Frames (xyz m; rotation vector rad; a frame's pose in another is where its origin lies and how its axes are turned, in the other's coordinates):
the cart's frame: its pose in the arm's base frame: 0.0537 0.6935 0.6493 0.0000 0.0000 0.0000
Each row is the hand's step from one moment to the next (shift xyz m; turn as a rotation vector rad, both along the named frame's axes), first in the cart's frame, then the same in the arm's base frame.
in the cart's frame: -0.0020 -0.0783 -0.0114 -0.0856 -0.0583 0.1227
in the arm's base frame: -0.0020 -0.0783 -0.0114 -0.0856 -0.0583 0.1227
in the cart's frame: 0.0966 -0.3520 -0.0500 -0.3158 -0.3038 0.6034
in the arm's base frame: 0.0966 -0.3520 -0.0500 -0.3158 -0.3038 0.6034
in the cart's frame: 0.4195 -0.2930 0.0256 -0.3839 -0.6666 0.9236
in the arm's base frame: 0.4195 -0.2930 0.0256 -0.3839 -0.6666 0.9236
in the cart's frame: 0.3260 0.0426 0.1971 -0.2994 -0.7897 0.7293
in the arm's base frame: 0.3260 0.0426 0.1971 -0.2994 -0.7897 0.7293
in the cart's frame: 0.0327 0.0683 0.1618 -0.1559 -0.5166 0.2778
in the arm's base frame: 0.0327 0.0683 0.1618 -0.1559 -0.5166 0.2778
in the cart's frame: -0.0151 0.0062 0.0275 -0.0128 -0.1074 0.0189
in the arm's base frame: -0.0151 0.0062 0.0275 -0.0128 -0.1074 0.0189
